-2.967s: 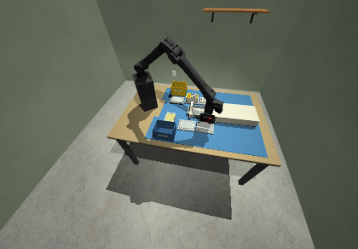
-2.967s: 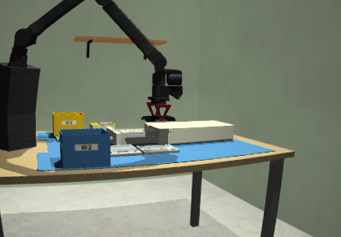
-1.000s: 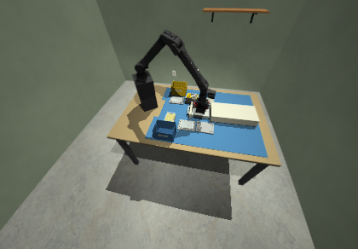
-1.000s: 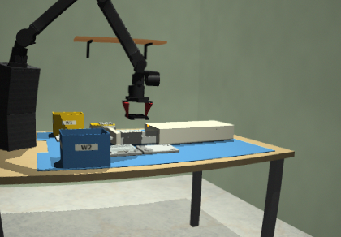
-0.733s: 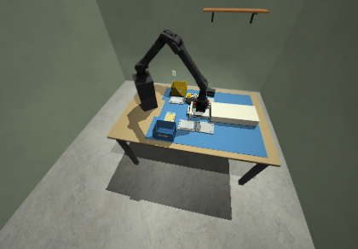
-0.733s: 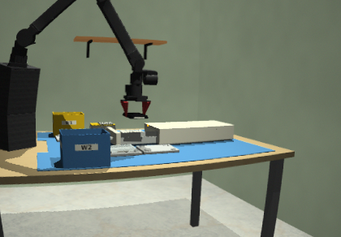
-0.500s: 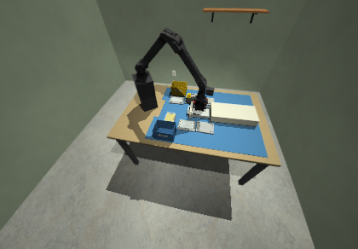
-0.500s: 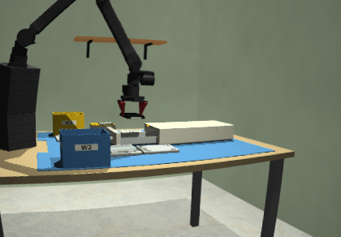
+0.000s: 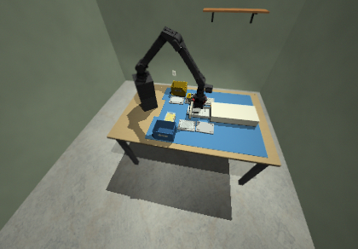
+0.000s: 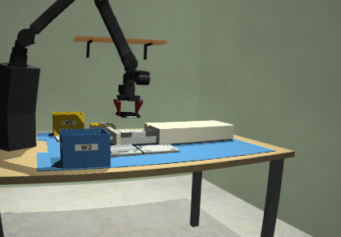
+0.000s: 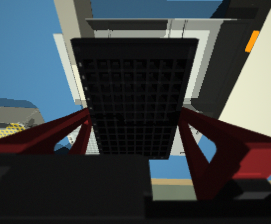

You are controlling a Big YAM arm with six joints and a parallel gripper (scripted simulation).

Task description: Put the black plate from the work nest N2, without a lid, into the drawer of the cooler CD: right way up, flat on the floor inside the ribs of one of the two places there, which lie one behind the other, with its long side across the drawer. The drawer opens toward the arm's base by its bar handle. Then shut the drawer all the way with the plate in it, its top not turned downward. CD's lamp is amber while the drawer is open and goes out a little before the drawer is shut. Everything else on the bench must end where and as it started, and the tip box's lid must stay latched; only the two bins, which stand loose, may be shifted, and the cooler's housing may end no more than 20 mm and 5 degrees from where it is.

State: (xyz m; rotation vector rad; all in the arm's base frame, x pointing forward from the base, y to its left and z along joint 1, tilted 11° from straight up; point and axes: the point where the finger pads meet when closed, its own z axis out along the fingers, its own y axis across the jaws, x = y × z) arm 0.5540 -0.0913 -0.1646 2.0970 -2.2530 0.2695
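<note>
My gripper is now 4 cm short of the drawer and 12 cm above it. Round my hand: cream cooler CD (19 cm ahead, 1 cm to the right, 11 cm below); then black plate (right at my hand); then yellow-topped tip box (7 cm behind, 20 cm to the left, 9 cm below).
</note>
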